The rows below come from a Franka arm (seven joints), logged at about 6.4 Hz.
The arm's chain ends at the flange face. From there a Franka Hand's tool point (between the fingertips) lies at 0.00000 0.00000 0.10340 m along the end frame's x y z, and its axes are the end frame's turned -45 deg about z.
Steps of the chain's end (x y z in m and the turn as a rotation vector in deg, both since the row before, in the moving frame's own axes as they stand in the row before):
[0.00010 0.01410 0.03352 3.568 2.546 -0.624]
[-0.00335 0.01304 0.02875 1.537 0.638 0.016]
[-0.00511 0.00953 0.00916 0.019 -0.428 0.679]
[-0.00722 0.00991 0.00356 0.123 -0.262 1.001]
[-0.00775 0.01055 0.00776 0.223 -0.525 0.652]
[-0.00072 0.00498 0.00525 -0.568 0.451 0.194]
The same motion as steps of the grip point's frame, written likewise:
[-0.00211 0.00870 0.03322 0.723 4.323 -0.624]
[-0.00881 0.00571 0.02871 0.636 1.538 0.016]
[-0.01087 0.00255 0.00916 0.316 -0.289 0.679]
[-0.01229 0.00141 0.00356 0.272 -0.098 1.001]
[-0.01332 0.00102 0.00775 0.529 -0.214 0.652]
[-0.00418 0.00431 0.00524 -0.721 -0.083 0.194]

